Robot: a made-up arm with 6 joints.
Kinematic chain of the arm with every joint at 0, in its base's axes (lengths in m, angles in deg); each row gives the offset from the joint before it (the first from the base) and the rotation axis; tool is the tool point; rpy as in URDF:
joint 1: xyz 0 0 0.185 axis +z
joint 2: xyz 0 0 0 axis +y
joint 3: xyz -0.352 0 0.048 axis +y
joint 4: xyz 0.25 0 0.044 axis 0.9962 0 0.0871
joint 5: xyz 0 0 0 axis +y
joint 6: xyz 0.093 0 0.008 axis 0.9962 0 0.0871
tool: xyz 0 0 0 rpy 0 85 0
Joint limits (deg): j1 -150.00..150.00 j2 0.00..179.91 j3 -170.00..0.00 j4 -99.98..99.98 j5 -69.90..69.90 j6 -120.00..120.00
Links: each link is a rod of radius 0.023 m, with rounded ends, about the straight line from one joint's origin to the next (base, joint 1, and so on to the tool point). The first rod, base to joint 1, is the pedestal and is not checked.
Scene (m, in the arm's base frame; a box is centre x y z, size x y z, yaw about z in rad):
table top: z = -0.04
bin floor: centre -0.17 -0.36 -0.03 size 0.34 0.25 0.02 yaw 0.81
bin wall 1: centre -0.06 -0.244 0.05 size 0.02 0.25 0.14 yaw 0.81
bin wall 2: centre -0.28 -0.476 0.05 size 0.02 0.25 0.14 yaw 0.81
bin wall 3: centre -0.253 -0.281 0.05 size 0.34 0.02 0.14 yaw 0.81
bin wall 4: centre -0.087 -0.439 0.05 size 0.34 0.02 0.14 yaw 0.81
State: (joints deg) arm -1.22 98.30 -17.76 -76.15 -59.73 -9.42
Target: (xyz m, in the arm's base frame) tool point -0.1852 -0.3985 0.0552
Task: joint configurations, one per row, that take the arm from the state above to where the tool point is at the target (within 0.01 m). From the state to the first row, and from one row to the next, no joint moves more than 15 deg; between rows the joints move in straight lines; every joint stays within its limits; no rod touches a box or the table.
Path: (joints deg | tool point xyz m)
1: -14.63 100.73 -22.22 -74.58 -57.58 -9.42 | 0.2513 0.0128 0.2435
2: -28.04 103.16 -26.69 -73.00 -55.44 -9.42 | 0.2696 -0.0604 0.2409
3: -41.45 105.59 -31.15 -71.43 -53.29 -9.42 | 0.2659 -0.1403 0.2381
4: -54.85 108.02 -35.62 -69.86 -51.14 -9.42 | 0.2386 -0.2205 0.2353
5: -68.26 110.45 -40.08 -68.28 -49.00 -9.42 | 0.1876 -0.2940 0.2324
6: -81.67 112.88 -44.55 -66.71 -46.85 -9.42 | 0.1150 -0.3541 0.2295
7: -95.08 115.32 -49.01 -65.14 -44.70 -9.42 | 0.0247 -0.3945 0.2263
8: -108.49 117.75 -53.48 -63.56 -42.56 -9.42 | -0.0777 -0.4104 0.2232
9: -121.90 120.18 -57.94 -61.99 -40.41 -9.42 | -0.1852 -0.3985 0.2199
10: -121.65 131.42 -59.85 -61.50 -38.92 -9.42 | -0.1893 -0.4051 0.1383
11: -121.40 142.65 -61.75 -61.01 -37.43 -9.42 | -0.1852 -0.3985 0.0552

